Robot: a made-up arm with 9 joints. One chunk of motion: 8 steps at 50 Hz.
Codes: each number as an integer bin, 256 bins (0 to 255) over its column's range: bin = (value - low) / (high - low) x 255, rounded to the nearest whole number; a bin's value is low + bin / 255 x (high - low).
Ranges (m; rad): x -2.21..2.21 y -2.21..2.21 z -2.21..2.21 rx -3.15..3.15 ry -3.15..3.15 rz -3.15..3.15
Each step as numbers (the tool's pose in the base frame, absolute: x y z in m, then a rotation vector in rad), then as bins.
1 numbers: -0.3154 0.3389 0.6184 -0.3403 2.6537 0.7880
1 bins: 109 147 163 114 235 159
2 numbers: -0.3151 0.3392 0.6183 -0.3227 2.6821 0.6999
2 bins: 109 147 163 114 236 156
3 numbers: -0.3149 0.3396 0.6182 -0.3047 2.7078 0.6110
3 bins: 109 147 163 115 237 152
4 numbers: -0.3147 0.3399 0.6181 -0.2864 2.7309 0.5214
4 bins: 109 147 163 116 238 149
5 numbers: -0.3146 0.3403 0.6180 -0.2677 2.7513 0.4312
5 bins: 109 147 163 117 239 145
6 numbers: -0.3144 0.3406 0.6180 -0.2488 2.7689 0.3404
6 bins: 109 147 163 117 240 141
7 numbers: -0.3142 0.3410 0.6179 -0.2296 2.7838 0.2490
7 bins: 109 147 163 118 240 138
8 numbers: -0.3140 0.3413 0.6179 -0.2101 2.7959 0.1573
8 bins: 109 147 163 119 241 134
